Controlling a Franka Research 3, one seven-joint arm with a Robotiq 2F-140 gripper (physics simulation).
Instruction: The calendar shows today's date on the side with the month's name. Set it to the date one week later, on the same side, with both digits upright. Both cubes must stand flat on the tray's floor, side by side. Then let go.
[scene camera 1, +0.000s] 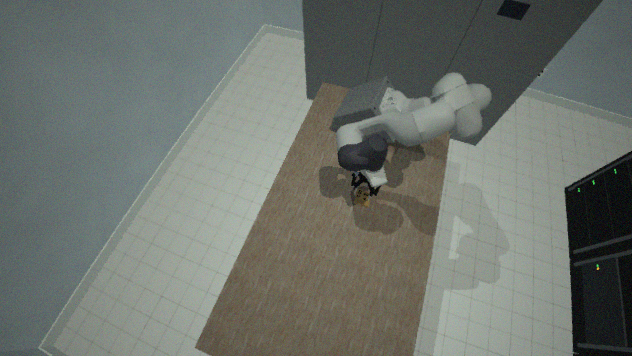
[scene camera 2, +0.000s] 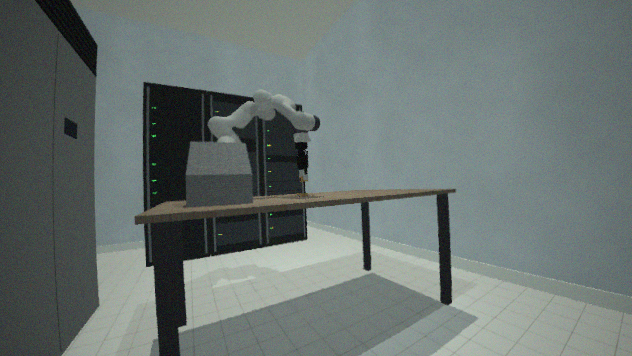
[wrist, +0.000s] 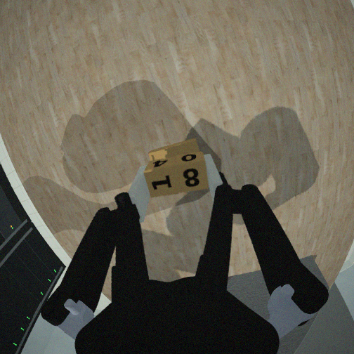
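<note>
My gripper (scene camera 1: 363, 191) (scene camera 2: 303, 175) (wrist: 176, 170) is shut on two wooden cubes side by side, one finger pad on each outer end. In the wrist view the left cube (wrist: 161, 182) shows a 1 turned sideways on top and a 4, also turned, on its far side. The right cube (wrist: 191, 178) shows an 8 on top and a 0 on its far side. The cubes are held above the table. The wooden tray (wrist: 182, 147) (scene camera 1: 366, 203) lies below and beyond them, mostly hidden behind them. The month's name cannot be read.
The wooden table (scene camera 1: 320, 260) (scene camera 2: 380, 193) (wrist: 240, 50) carries the arm's grey base block (scene camera 1: 357, 102) (scene camera 2: 219, 172). Shadows of the arm fall around the tray. A grey cabinet (scene camera 1: 415, 35) (scene camera 2: 30, 175) stands behind the base, and dark server racks (scene camera 1: 600, 250) (scene camera 2: 175, 135) stand off to one side.
</note>
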